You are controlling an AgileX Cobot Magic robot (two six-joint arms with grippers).
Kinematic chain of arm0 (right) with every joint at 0, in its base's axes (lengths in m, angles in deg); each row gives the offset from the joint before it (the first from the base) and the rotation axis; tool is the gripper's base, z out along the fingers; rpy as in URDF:
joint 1: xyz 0 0 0.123 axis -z
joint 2: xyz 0 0 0 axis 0.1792 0.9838 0
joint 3: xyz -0.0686 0.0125 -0.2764 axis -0.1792 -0.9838 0
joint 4: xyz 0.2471 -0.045 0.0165 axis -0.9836 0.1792 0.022
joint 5: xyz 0 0 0 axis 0.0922 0.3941 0.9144
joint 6: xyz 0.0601 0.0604 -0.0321 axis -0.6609 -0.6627 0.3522
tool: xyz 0 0 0 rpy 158.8 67.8 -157.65
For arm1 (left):
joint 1: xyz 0 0 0.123 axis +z
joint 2: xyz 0 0 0 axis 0.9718 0.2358 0
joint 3: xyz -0.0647 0.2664 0.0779 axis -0.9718 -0.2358 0
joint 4: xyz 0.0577 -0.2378 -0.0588 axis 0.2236 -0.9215 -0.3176
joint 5: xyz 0 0 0 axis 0.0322 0.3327 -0.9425
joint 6: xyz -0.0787 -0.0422 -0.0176 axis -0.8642 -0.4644 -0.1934
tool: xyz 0 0 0 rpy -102.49 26.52 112.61
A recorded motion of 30 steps. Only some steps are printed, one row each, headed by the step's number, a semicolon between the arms.
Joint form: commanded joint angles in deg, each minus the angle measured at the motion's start. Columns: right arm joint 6, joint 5, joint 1, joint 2, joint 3, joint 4; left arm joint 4, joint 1, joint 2, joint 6, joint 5, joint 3.
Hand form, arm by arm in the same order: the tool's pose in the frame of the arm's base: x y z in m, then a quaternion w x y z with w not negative. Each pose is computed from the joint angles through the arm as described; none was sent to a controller.
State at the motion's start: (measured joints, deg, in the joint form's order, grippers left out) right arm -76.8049 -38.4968 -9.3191 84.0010 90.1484 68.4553; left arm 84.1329 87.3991 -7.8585 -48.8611 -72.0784 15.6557
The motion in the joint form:
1: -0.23 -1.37 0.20 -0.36 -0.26 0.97; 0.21 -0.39 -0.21 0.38 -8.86 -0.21
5: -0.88 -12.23 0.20 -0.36 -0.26 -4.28; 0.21 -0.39 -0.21 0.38 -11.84 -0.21
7: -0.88 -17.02 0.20 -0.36 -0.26 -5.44; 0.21 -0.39 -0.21 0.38 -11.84 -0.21
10: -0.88 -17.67 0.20 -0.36 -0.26 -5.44; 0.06 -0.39 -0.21 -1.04 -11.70 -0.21
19: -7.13 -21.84 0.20 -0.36 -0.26 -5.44; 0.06 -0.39 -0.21 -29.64 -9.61 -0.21
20: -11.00 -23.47 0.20 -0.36 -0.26 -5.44; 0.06 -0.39 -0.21 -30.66 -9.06 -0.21
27: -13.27 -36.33 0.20 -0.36 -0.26 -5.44; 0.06 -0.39 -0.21 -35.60 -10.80 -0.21
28: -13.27 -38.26 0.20 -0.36 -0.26 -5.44; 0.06 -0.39 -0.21 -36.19 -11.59 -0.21
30: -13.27 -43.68 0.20 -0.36 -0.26 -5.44; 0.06 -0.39 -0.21 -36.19 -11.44 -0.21
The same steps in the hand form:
1: 0.0543 -0.0027 0.1856 0.62578 0.04488 0.77862 0.01194; 0.0532 0.0098 0.2260 0.78244 -0.08211 0.61596 0.04059
5: 0.0565 -0.0008 0.2027 0.69440 0.07075 0.71383 0.05699; 0.0521 0.0095 0.2306 0.79832 -0.07916 0.59559 0.04122
7: 0.0564 -0.0010 0.2103 0.72310 0.07549 0.68343 0.06590; 0.0521 0.0095 0.2306 0.79832 -0.07916 0.59559 0.04122
10: 0.0563 -0.0011 0.2113 0.72699 0.07526 0.67931 0.06604; 0.0521 0.0096 0.2304 0.79807 -0.08765 0.59538 0.03043
19: 0.0556 -0.0014 0.2179 0.74659 0.10918 0.64735 0.10775; 0.0529 0.0098 0.2272 0.77000 -0.23770 0.56861 -0.16520
20: 0.0552 -0.0015 0.2205 0.75172 0.12940 0.63262 0.13402; 0.0531 0.0098 0.2263 0.76560 -0.24426 0.56993 -0.17137
27: 0.0496 -0.0025 0.2400 0.81581 0.12686 0.54163 0.15810; 0.0525 0.0097 0.2290 0.76648 -0.26331 0.54812 -0.20672
28: 0.0484 -0.0027 0.2428 0.82498 0.12446 0.52777 0.15931; 0.0522 0.0096 0.2302 0.76942 -0.26369 0.54185 -0.21180
30: 0.0445 -0.0030 0.2505 0.84948 0.11753 0.48803 0.16247; 0.0522 0.0096 0.2300 0.76866 -0.26415 0.54278 -0.21159

